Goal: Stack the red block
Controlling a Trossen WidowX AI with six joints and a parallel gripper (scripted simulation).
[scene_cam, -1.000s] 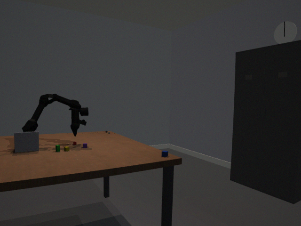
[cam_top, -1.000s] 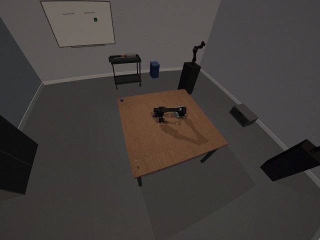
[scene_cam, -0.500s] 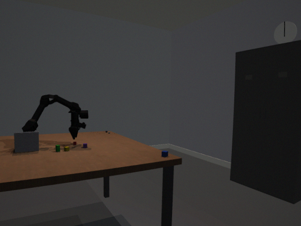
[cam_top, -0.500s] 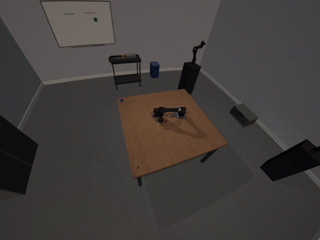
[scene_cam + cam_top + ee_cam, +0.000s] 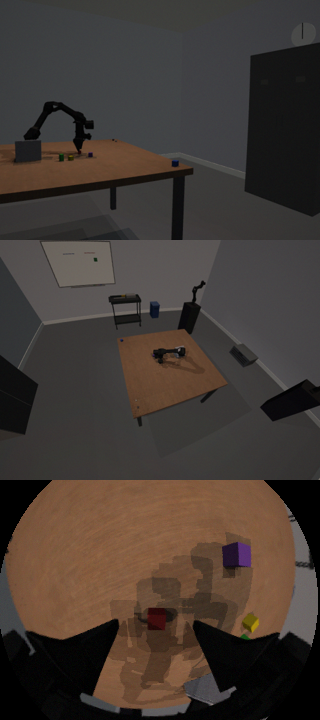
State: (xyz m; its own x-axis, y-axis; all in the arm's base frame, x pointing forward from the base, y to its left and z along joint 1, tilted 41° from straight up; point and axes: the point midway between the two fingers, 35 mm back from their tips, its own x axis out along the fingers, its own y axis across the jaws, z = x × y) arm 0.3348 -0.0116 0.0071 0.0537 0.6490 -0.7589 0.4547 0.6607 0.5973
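Now: the red block 1 cm below my gripper tip. From my gripper tip the other things lie so: blue block: 64 cm to the right, 38 cm ahead, 1 cm below; then yellow block: 17 cm to the right, 11 cm behind, 1 cm below; then purple block: 14 cm to the right, 3 cm ahead, 1 cm below.
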